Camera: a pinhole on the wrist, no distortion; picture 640 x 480 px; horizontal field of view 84.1 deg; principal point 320.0 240.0 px. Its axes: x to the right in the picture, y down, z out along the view. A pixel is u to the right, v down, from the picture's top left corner.
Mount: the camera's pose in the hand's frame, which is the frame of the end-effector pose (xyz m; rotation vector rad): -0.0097 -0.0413 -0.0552 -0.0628 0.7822 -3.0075
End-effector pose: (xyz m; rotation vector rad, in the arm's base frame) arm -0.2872 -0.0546 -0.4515 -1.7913 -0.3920 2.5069
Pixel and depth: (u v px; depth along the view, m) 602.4 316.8 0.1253
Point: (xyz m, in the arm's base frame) -0.3092 0.0453 -0.3138
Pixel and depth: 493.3 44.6 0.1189
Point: -0.3481 -0.0378 -0.3578
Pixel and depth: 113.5 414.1 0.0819
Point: -0.3103 0.0642 -0.4669
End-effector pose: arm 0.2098 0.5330 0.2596 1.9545 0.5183 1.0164
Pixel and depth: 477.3 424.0 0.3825
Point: 0.2791 0.5605 -0.2095
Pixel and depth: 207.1 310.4 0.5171
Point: 0.6006 0.6927 -0.0748
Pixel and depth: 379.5 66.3 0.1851
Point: 0.3141 0.4647 0.1528
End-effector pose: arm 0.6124 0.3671 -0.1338 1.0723 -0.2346 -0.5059
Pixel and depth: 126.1 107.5 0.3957
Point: 0.6272 -0.0568 -0.0648
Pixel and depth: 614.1 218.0 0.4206
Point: 0.1126 0.1867 -0.1672
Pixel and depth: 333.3 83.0 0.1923
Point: 0.5220 0.2290 -0.1148
